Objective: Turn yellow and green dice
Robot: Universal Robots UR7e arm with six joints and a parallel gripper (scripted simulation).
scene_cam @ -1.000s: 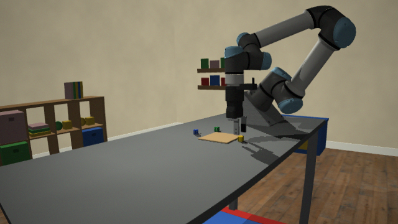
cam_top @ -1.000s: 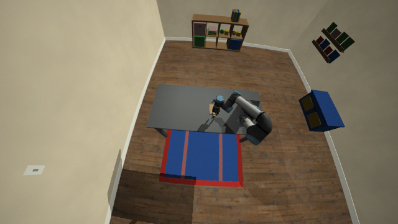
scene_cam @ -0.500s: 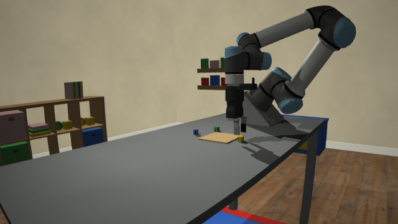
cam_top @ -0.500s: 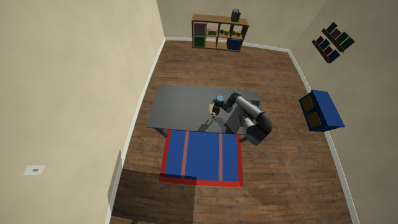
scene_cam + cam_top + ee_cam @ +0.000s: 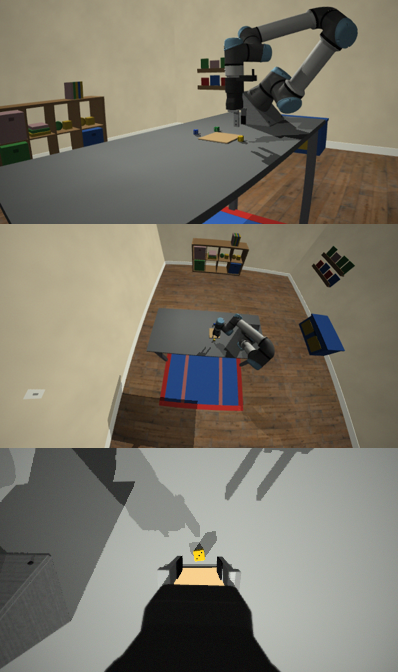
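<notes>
Right now the yellow die is 7 cm below my hand. From my hand the other things lie so: tan mat: 10 cm to the right, 8 cm below, 1 cm behind; then blue die: 23 cm to the right, 7 cm below, 2 cm behind; then green die: 18 cm to the right, 12 cm behind, 7 cm below.
</notes>
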